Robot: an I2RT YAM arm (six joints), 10 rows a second.
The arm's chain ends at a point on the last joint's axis. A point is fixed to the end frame.
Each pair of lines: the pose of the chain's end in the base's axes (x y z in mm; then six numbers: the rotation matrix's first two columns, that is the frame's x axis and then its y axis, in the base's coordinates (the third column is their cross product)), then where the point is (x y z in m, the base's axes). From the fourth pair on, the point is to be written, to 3 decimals.
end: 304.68, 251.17, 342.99, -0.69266, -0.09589, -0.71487, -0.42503, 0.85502, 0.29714
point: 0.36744 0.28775 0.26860
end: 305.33, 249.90, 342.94, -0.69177, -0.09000, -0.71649, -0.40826, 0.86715, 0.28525
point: 0.36912 0.28428 0.26838
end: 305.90, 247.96, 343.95, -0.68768, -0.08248, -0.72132, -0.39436, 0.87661, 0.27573
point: 0.37090 0.28061 0.26966
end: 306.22, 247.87, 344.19, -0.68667, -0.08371, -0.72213, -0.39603, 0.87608, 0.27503
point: 0.371 0.281 0.270
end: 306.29, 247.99, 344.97, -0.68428, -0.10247, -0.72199, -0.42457, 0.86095, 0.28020
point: 0.370 0.283 0.271
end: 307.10, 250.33, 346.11, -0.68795, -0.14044, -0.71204, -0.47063, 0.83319, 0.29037
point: 0.368 0.290 0.271
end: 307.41, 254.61, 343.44, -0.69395, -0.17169, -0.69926, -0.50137, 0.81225, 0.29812
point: 0.365 0.296 0.267
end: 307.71, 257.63, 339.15, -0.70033, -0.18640, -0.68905, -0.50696, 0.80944, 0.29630
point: 0.364 0.299 0.262
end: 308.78, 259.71, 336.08, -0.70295, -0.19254, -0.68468, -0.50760, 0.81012, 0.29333
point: 0.364 0.301 0.258
